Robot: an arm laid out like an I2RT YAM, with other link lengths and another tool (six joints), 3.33 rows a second.
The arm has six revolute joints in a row. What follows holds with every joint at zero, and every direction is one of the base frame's.
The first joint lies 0.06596 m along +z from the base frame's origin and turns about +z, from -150 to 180 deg.
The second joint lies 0.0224 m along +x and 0.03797 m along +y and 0.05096 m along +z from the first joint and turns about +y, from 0 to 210 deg.
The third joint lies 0.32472 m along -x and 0.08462 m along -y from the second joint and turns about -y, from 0 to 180 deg.
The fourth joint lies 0.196 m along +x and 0.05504 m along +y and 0.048 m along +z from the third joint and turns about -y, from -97 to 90 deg.
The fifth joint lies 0.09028 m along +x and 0.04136 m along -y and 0.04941 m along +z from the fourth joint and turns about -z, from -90 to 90 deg.
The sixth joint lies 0.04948 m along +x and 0.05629 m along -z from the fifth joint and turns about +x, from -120 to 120 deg.
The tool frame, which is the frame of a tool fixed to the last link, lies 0.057 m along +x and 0.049 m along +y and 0.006 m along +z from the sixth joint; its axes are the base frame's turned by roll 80.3, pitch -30.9 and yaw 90 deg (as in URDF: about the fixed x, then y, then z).
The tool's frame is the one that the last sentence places.
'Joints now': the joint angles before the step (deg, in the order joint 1, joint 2, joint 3, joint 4, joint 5, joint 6). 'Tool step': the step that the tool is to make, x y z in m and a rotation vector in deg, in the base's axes. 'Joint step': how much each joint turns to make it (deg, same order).
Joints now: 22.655, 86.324, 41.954, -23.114, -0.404, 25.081
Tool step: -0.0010, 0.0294, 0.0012, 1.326, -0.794, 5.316
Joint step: 5.377, 1.761, 1.076, 1.975, -0.765, 0.393
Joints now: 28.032, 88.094, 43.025, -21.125, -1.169, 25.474
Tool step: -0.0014, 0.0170, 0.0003, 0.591, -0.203, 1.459
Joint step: 3.462, 0.966, 0.643, 0.826, 0.440, 1.997
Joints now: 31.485, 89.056, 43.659, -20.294, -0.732, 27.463
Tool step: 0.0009, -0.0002, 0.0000, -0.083, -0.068, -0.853
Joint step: 0.143, -0.021, -0.005, 0.005, 0.507, 0.864
